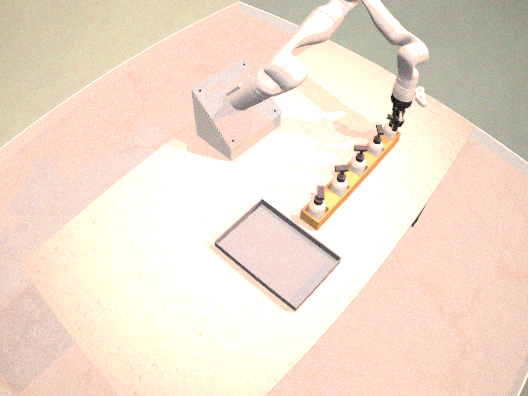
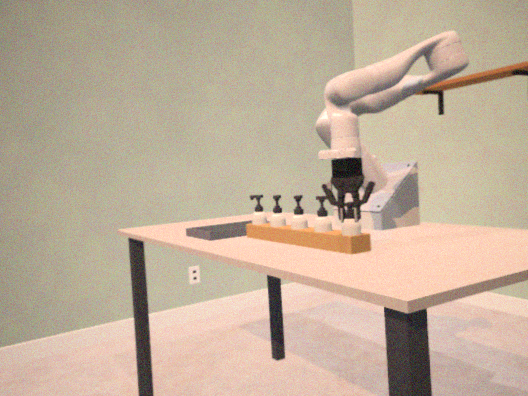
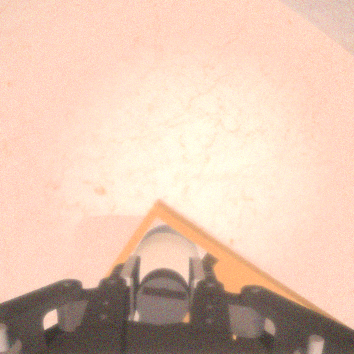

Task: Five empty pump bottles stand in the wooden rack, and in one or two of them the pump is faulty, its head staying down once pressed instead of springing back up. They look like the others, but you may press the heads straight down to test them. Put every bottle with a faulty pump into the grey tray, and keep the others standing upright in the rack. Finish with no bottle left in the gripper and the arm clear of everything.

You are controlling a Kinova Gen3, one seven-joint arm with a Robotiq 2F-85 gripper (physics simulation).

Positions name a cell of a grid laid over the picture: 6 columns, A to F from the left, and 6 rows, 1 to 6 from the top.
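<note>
Gripper, mine (image 2: D4), also (image 3: C5). Grey tray (image 1: D4), also (image 2: C4); out of frame in image 3.
</note>
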